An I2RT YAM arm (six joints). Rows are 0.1 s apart.
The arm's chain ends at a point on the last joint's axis. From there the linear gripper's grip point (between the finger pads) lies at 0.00 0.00 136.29 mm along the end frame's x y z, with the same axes.
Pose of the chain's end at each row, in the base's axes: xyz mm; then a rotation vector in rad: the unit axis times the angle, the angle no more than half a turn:
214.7 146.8 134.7 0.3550 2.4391 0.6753
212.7 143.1 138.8 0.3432 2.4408 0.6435
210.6 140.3 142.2 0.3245 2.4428 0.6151
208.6 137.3 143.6 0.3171 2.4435 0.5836
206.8 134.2 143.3 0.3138 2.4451 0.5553
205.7 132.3 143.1 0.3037 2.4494 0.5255
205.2 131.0 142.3 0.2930 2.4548 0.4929
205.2 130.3 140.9 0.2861 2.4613 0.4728
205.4 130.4 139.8 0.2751 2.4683 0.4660
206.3 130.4 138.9 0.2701 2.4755 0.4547
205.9 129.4 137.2 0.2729 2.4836 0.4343
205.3 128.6 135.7 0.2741 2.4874 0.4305
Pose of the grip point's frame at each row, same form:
295.8 199.3 38.6 0.3550 2.4391 0.6753
294.3 193.1 41.8 0.3432 2.4408 0.6435
292.5 188.4 44.4 0.3245 2.4428 0.6151
291.0 182.7 45.0 0.3171 2.4435 0.5836
289.6 177.1 43.9 0.3138 2.4451 0.5553
288.6 172.8 42.8 0.3037 2.4494 0.5255
288.0 168.8 40.9 0.2930 2.4548 0.4929
287.6 166.6 38.6 0.2861 2.4613 0.4728
287.1 166.5 36.9 0.2751 2.4683 0.4660
287.4 165.6 35.2 0.2701 2.4755 0.4547
286.5 162.7 32.4 0.2729 2.4836 0.4343
285.5 161.6 30.5 0.2741 2.4874 0.4305

